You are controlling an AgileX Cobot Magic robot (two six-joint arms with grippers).
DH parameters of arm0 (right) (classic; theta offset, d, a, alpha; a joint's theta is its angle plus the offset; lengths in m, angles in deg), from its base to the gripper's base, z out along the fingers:
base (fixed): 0 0 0 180
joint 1: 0 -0.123 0 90
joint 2: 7.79 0 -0.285 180
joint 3: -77.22 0 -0.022 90
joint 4: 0 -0.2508 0 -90
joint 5: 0 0 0.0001 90
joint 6: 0 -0.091 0 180
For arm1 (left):
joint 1: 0 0.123 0 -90
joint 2: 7.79 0 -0.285 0
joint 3: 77.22 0 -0.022 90
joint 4: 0 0.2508 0 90
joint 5: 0 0 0.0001 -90
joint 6: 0 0.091 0 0
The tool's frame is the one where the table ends.
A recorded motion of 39 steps. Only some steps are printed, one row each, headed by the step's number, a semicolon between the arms.
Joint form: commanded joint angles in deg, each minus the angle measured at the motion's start. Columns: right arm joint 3, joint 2, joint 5, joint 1, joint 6, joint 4; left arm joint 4, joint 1, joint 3, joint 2, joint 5, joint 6.
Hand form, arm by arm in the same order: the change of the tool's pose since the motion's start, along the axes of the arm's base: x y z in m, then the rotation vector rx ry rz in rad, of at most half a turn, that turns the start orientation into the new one. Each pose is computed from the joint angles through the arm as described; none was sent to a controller.
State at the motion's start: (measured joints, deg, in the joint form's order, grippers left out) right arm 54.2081 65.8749 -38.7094 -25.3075 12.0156 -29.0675; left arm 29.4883 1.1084 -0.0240 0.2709 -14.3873 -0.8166
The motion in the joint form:
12: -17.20 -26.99 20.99 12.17 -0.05 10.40; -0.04 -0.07 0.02 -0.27 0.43 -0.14
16: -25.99 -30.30 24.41 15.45 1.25 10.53; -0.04 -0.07 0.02 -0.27 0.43 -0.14
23: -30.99 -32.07 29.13 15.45 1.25 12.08; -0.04 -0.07 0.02 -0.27 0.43 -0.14
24: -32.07 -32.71 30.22 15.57 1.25 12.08; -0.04 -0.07 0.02 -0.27 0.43 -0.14
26: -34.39 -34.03 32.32 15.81 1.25 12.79; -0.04 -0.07 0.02 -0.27 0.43 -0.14
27: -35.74 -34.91 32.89 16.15 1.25 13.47; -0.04 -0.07 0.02 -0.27 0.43 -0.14
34: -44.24 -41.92 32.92 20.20 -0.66 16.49; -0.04 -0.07 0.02 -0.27 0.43 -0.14
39: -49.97 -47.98 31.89 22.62 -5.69 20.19; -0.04 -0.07 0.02 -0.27 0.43 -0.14
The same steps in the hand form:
12: -0.0658 -0.0851 0.0129 -0.0077 -0.5403 -0.3513; -0.0002 -0.0004 0.0007 -0.0026 -0.0112 -0.0046
16: -0.0733 -0.0964 -0.0262 -0.0622 -0.5150 -0.4109; -0.0002 -0.0004 0.0007 -0.0026 -0.0112 -0.0046
23: -0.0778 -0.0999 -0.0451 -0.0864 -0.5461 -0.4286; -0.0002 -0.0004 0.0007 -0.0026 -0.0112 -0.0046
24: -0.0795 -0.1010 -0.0485 -0.0851 -0.5559 -0.4370; -0.0002 -0.0004 0.0007 -0.0026 -0.0112 -0.0046
26: -0.0831 -0.1033 -0.0564 -0.0946 -0.5773 -0.4483; -0.0002 -0.0004 0.0007 -0.0026 -0.0112 -0.0046
27: -0.0857 -0.1048 -0.0617 -0.1072 -0.5830 -0.4521; -0.0002 -0.0004 0.0007 -0.0026 -0.0112 -0.0046
34: -0.1054 -0.1154 -0.0991 -0.1554 -0.5625 -0.5127; -0.0002 -0.0004 0.0007 -0.0026 -0.0112 -0.0046
39: -0.1197 -0.1205 -0.1252 -0.1545 -0.5394 -0.5670; -0.0002 -0.0004 0.0007 -0.0026 -0.0112 -0.0046

